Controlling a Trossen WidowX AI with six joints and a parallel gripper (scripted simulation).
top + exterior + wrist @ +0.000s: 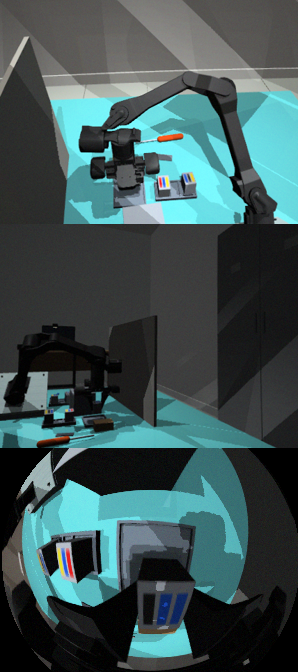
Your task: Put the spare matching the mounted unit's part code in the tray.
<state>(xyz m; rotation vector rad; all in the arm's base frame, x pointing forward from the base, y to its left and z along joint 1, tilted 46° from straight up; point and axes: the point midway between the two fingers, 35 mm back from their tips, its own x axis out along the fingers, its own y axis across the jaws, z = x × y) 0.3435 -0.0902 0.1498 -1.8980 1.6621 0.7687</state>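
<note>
Right now my gripper tip is 40 mm above the dark tray. From my gripper tip the other things lie so: brown block (100 mm to the right, 30 mm below, 20 mm ahead); grey rack (150 mm behind, 40 mm below, 10 mm to the left); grey mounted unit (190 mm to the left, 60 mm behind).
</note>
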